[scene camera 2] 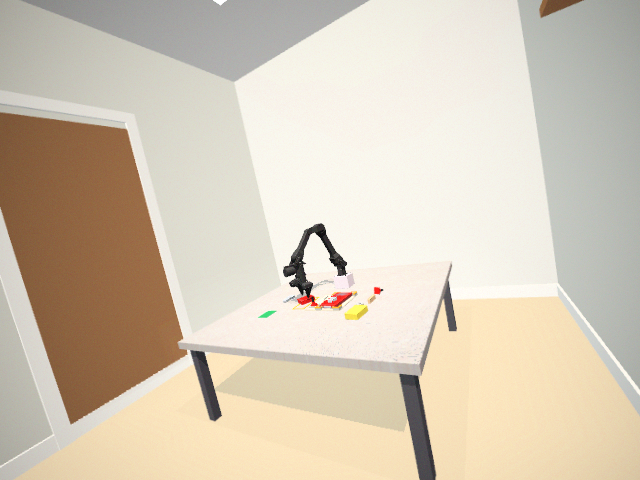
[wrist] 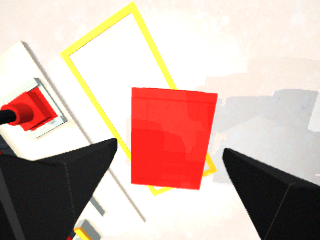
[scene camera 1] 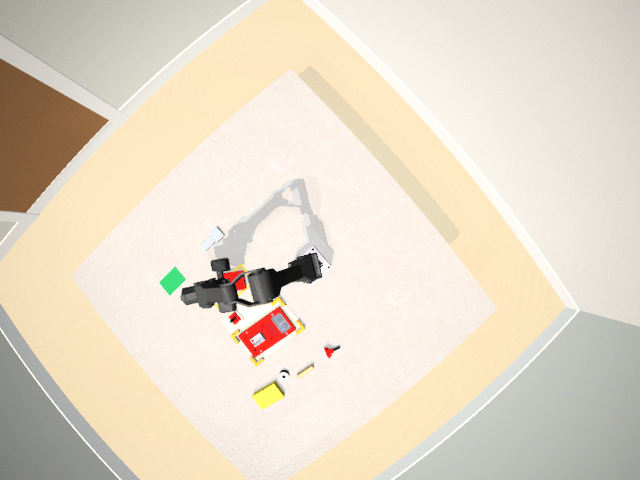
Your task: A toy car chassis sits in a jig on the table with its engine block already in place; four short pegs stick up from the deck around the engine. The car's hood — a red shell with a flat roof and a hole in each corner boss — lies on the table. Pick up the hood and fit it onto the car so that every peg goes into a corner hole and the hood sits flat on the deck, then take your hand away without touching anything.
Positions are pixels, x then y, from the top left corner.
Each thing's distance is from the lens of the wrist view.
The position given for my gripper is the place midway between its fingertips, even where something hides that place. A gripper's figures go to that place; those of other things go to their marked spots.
my gripper (wrist: pixel 169 148): 11 cm
red hood (wrist: pixel 170 129): 11 cm
